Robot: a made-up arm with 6 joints.
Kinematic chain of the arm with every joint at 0, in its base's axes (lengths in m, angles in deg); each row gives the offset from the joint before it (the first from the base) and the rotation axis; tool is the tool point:
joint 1: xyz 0 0 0.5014 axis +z
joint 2: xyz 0 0 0 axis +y
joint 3: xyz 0 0 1.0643 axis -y
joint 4: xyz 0 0 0 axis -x
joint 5: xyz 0.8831 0 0 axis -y
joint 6: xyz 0 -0.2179 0 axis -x
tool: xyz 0 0 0
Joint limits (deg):
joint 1: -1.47..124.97
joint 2: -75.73..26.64
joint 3: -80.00..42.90
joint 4: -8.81..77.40
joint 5: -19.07..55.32
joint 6: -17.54..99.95
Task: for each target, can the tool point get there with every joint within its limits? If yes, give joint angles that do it. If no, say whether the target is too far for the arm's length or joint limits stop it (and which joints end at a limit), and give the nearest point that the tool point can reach.
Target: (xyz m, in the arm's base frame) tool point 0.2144 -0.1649 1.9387
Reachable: yes | joints 14.09 -30.82 2.23 13.18 -5.06 74.08
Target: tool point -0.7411 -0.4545 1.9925
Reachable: yes | joints 17.45 -55.23 29.32 14.11 -4.11 3.39
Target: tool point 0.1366 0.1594 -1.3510
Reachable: no: joint limits stop it (at a limit: joint 2, joint 3, joint 4) | nearest point 0.2803 0.3270 0.5457 | short by 1.910 m
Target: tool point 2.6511 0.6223 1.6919
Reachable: no: too far | nearest point 1.3447 0.3156 1.5490 | short by 1.349 m
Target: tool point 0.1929 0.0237 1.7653
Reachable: yes | joints 107.21 -45.42 -16.62 28.60 8.85 44.17
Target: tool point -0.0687 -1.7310 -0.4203
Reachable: no: joint limits stop it (at a limit: joint 2, joint 3, joint 4) | nearest point -0.0105 -0.2641 0.6647 | short by 1.825 m
